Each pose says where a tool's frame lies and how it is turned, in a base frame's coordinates. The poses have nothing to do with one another.
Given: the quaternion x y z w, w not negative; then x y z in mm.
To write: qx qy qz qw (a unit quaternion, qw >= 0); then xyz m. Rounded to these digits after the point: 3 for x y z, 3 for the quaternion.
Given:
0.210 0.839 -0.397 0.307 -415 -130 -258
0.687 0.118 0.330 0.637 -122 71 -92
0.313 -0.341 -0.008 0.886 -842 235 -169
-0.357 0.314 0.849 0.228 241 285 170
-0.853 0.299 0.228 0.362 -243 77 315
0.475 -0.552 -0.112 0.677 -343 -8 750
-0.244 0.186 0.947 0.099 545 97 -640
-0.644 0.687 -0.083 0.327 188 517 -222
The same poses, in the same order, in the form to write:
0.210 0.839 -0.397 0.307 -0.415 -0.130 -0.258
0.687 0.118 0.330 0.637 -0.122 0.071 -0.092
0.313 -0.341 -0.008 0.886 -0.842 0.235 -0.169
-0.357 0.314 0.849 0.228 0.241 0.285 0.170
-0.853 0.299 0.228 0.362 -0.243 0.077 0.315
0.475 -0.552 -0.112 0.677 -0.343 -0.008 0.750
-0.244 0.186 0.947 0.099 0.545 0.097 -0.640
-0.644 0.687 -0.083 0.327 0.188 0.517 -0.222

